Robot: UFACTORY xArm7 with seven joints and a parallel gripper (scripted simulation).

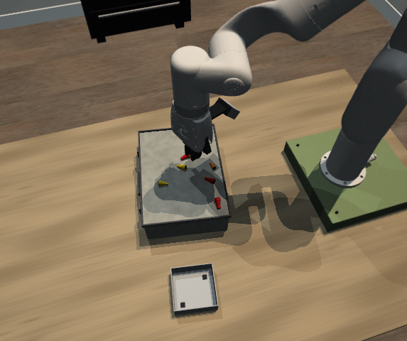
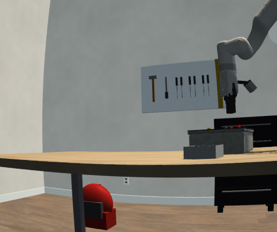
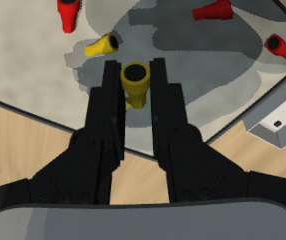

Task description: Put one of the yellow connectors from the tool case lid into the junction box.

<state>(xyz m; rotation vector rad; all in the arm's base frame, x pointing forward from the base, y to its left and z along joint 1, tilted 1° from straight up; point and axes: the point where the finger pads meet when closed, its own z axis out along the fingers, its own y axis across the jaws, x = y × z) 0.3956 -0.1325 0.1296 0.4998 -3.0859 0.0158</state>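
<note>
Now: hand 110 mm short of the steel junction box, 270 mm to the right of it and 180 mm above it. From my hand the other things lie so: tool case 30 mm ahead, 10 mm to the right, 110 mm below; orange connector 50 mm behind, 10 mm to the left, 80 mm below.
</note>
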